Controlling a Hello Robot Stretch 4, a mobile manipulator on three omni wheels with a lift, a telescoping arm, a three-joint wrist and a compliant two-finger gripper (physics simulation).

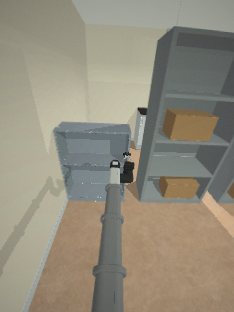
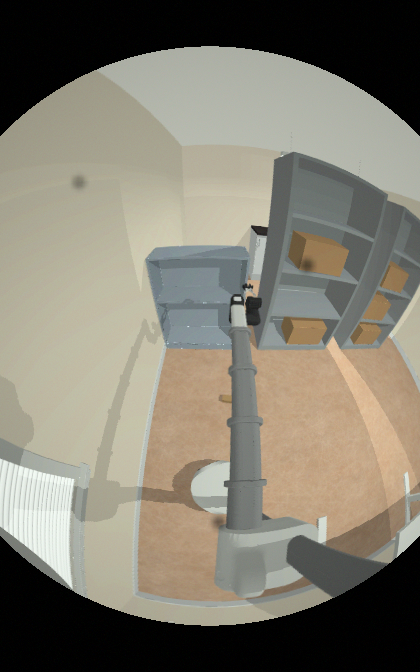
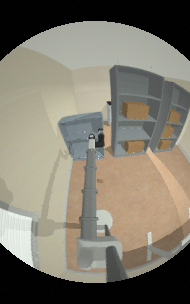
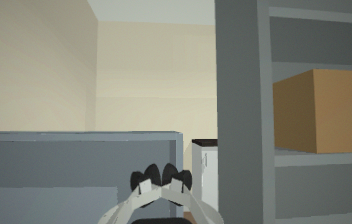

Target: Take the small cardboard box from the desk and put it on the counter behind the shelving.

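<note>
My gripper is shut with nothing seen between its fingertips. It is in front of the right end of the low grey-blue shelf, left of the tall grey shelving. The counter, dark-topped and white-fronted, stands beyond the gap, partly hidden by the tall shelving. A small tan block lies on the floor; whether it is the small cardboard box I cannot tell. The desk does not show.
Large cardboard boxes stand in the tall shelving. A second tall shelving with several boxes stands to its right. A wall runs along the left. The extended arm crosses above the floor. A narrow gap separates the low shelf from the tall shelving.
</note>
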